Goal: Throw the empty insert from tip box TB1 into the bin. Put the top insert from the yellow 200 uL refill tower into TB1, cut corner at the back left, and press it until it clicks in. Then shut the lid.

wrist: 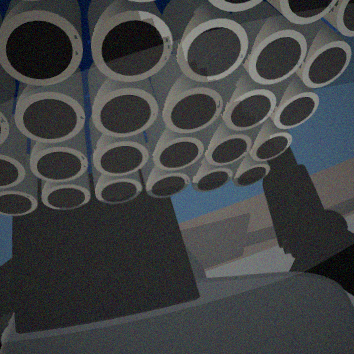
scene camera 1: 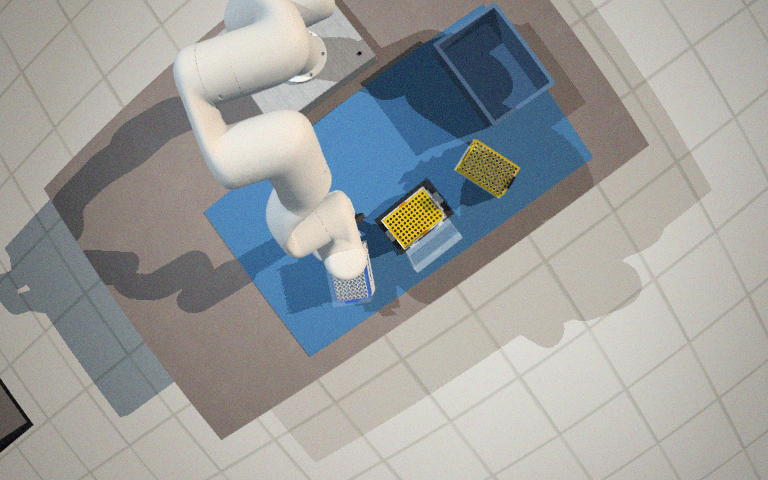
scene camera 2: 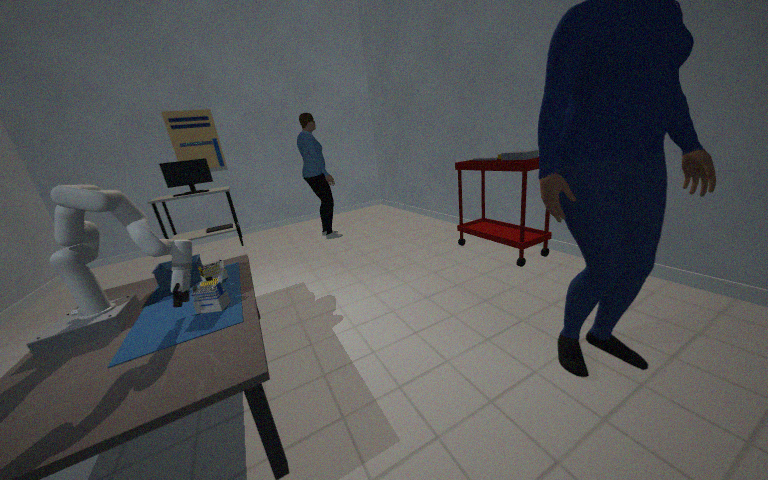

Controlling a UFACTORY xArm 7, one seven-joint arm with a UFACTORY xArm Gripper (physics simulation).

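Observation:
Tip box TB1 stands on the blue mat with its clear lid open towards the table's front edge. A yellow insert with empty holes sits in it. The yellow refill tower stands to its right, near the dark blue bin. My gripper is open and empty. It is left of TB1, close over a blue tower of white tips. In the top view the arm's wrist hides the gripper.
The brown table carries the mat. On the floor are a person in a blue top, a large figure in dark blue close at the right, a red cart and a desk with a monitor.

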